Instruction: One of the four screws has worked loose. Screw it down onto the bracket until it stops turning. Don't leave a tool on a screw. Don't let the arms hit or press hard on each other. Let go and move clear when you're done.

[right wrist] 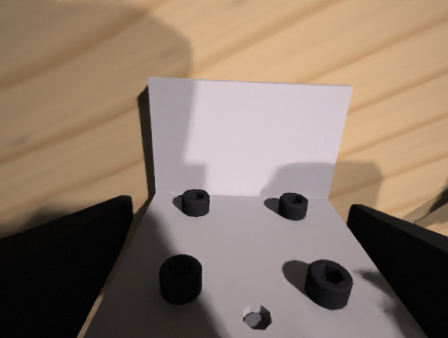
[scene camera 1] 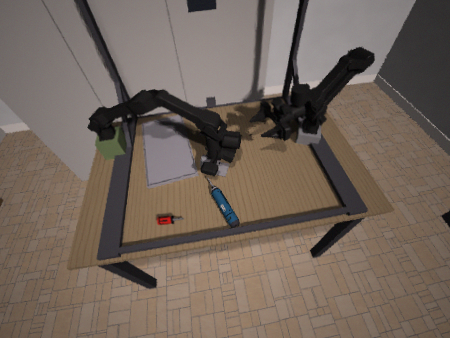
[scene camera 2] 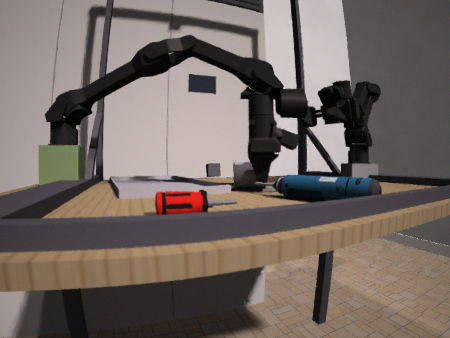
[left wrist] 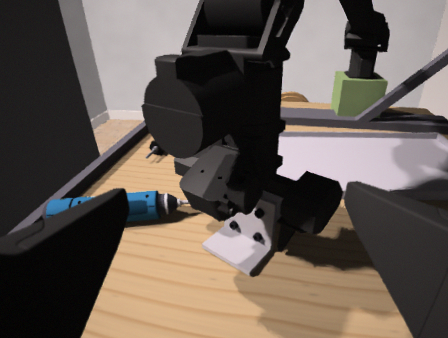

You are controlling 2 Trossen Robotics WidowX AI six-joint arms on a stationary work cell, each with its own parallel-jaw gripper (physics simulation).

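Places are measured from the left arm's base along level axes (x up, y ahead, z left), in metres.
Where they show: left gripper, between the fingertips: (scene camera 1: 255, 128) (scene camera 2: 311, 113) (left wrist: 237, 195); right gripper, between the fingertips: (right wrist: 240, 210) (scene camera 1: 216, 167) (scene camera 2: 261, 186) (left wrist: 249, 233); left arm's base, origin of its link: (scene camera 1: 310, 128) (scene camera 2: 358, 163); right arm's base, origin of its link: (scene camera 1: 107, 135) (left wrist: 360, 75).
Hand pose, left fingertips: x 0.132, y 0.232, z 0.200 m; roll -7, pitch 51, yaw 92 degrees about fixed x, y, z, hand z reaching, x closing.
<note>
Things, the pixels of their top centre, and the offset from my left fingertips.
- white angled bracket, centre of its top: (right wrist: 274, 280) (left wrist: 238, 202) (scene camera 1: 220, 159) dx -0.120, dy +0.121, dz +0.087 m
- blue power screwdriver, centre of its top: (left wrist: 125, 195) (scene camera 2: 308, 175) (scene camera 1: 220, 197) dx -0.149, dy +0.077, dz +0.242 m
- red screwdriver, centre of its top: (scene camera 2: 197, 191) (left wrist: 157, 139) (scene camera 1: 169, 218) dx -0.161, dy +0.236, dz +0.367 m
- shallow pale tray, centre of its top: (left wrist: 360, 155) (scene camera 2: 154, 180) (scene camera 1: 166, 145) dx -0.174, dy +0.413, dz +0.023 m
- green block, centre of its top: (left wrist: 360, 75) (scene camera 2: 63, 146) (scene camera 1: 107, 135) dx -0.084, dy +0.649, dz +0.099 m
The white angled bracket (scene camera 1: 222, 170) (left wrist: 239, 251) (right wrist: 250, 135) stands on the table with several black socket screws. In the right wrist view two are farther, the left (right wrist: 195, 203) and right (right wrist: 293, 207), and two nearer, the left (right wrist: 180, 280) and right (right wrist: 328, 285); I cannot tell which is loose. My right gripper (scene camera 2: 261, 180) (right wrist: 240, 210) is open, fingers either side of the bracket, low over it. My left gripper (scene camera 1: 262, 126) is open, back right. A blue power screwdriver (scene camera 1: 224, 206) (scene camera 2: 320, 187) (left wrist: 142, 206) lies with its bit towards the bracket.
A red screwdriver (scene camera 1: 165, 220) (scene camera 2: 181, 202) lies near the front left edge. A shallow pale tray (scene camera 1: 170, 155) (scene camera 2: 150, 189) (left wrist: 325, 155) lies left of the bracket. A green block (scene camera 1: 111, 143) (scene camera 2: 61, 162) (left wrist: 350, 95) carries the right arm's base. Dark frame bars border the table.
</note>
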